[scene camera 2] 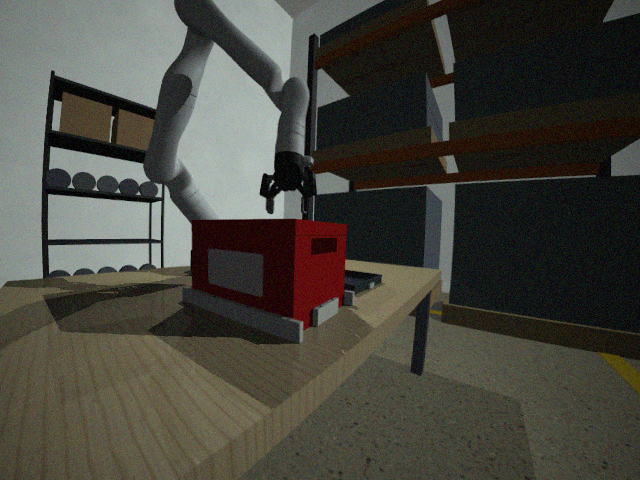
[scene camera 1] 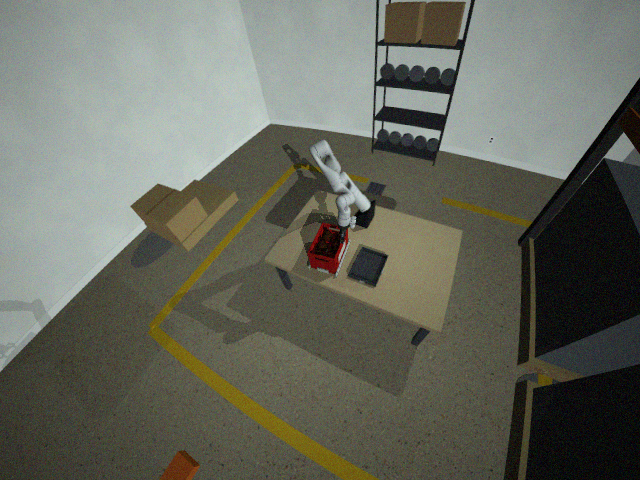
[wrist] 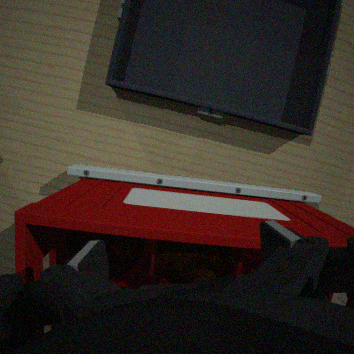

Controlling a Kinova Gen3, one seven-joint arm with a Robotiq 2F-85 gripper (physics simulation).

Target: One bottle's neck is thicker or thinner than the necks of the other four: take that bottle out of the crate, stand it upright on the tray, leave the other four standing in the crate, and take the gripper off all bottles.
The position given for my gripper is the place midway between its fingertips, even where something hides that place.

Observation:
My gripper (scene camera 2: 286, 213) is open, with nothing in its grasp. I also see a dark tray (scene camera 1: 367, 268).
My gripper shows as well in the wrist view (wrist: 183, 247). The dark tray is seen too in the wrist view (wrist: 270, 69).

